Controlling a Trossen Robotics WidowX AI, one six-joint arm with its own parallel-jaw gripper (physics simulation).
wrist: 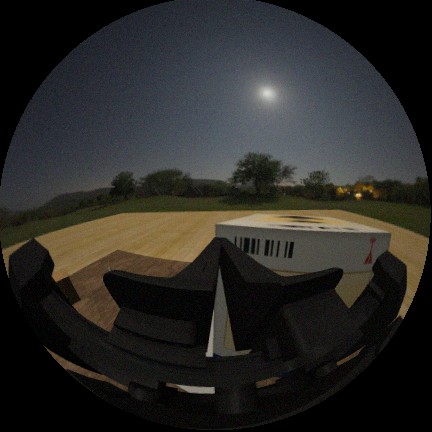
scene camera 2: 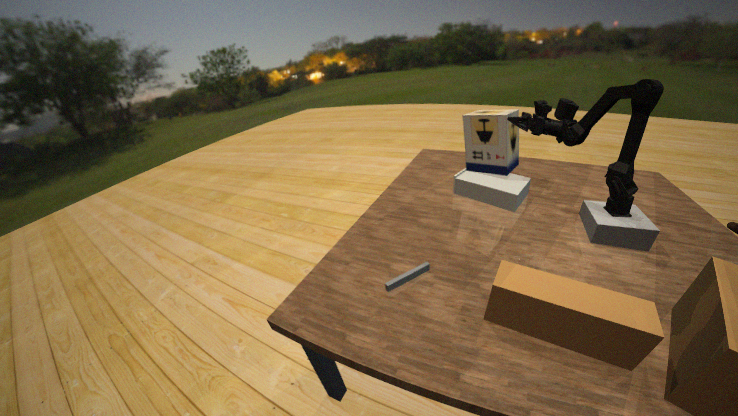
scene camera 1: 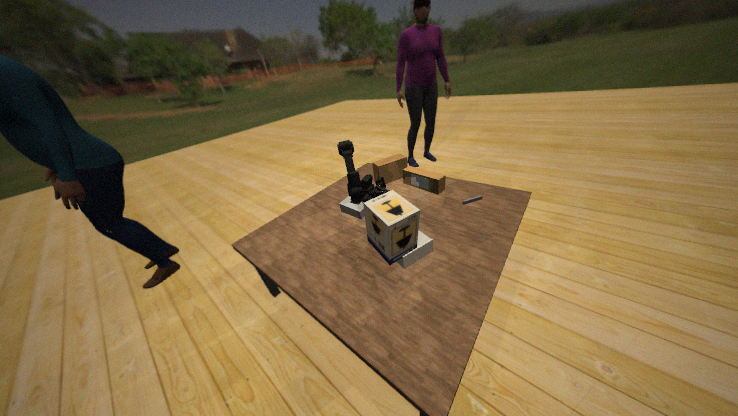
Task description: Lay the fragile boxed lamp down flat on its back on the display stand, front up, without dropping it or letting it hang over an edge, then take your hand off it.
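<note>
The boxed lamp is a white carton with yellow lamp pictures and a blue band at its bottom. It stands about upright on the white display stand, blue band down. In scene camera 1 its near lower corner reaches past the visible part of the stand; the contact beneath is hidden. My gripper is shut and empty, its fingertips at the upper part of the carton's arm-facing side. Whether they touch it is unclear. In scene camera 1 the fingertips are hidden behind the carton.
The arm's base block stands on the wooden table. A long brown box and a taller one stand beyond it. A small grey bar lies near a table edge.
</note>
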